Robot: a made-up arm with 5 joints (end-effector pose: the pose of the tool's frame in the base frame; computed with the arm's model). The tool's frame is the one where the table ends.
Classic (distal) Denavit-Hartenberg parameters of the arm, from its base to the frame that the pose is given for. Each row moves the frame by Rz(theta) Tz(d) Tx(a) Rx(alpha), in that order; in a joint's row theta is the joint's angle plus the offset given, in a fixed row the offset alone. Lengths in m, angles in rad.
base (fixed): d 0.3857  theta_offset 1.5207  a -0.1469  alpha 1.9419
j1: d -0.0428  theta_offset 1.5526  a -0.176  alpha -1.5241
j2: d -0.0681  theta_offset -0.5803  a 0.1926  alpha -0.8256
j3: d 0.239  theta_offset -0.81  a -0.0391  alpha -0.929
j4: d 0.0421  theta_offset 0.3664  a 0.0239  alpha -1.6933
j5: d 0.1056  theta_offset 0  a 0.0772  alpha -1.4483
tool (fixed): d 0.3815  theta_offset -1.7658  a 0  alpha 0
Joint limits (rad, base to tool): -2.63..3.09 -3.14..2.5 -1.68..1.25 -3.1..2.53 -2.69..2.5
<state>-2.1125 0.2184 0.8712 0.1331 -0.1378</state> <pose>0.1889 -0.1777 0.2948 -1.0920 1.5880 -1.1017</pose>
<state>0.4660 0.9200 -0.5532 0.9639 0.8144</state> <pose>-0.3188 0.0638 0.1173 -1.4394 -2.4623 -0.3780</pose>
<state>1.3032 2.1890 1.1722 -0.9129 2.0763</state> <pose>0.1319 0.2324 0.4123 1.9702 0.5285 2.3023</pose>
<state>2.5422 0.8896 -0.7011 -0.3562 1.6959</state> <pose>-0.3921 -0.3155 0.7391 0.8553 0.0135 -1.4589</pose>
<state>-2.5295 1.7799 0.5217 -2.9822 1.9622</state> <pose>-0.5125 -0.0913 0.8043 -0.7103 -1.3427 0.6583</pose>
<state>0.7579 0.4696 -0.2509 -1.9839 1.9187</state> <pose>0.0836 -0.3102 0.6568 -0.1957 0.7100 -0.9625</pose>
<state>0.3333 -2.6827 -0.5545 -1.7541 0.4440</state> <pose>-0.1785 -0.0748 0.3116 0.3696 -0.6044 -2.7150</pose>
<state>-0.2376 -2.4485 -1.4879 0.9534 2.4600</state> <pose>0.3036 -0.4773 -0.2690 0.9871 1.8581 -0.3436</pose>
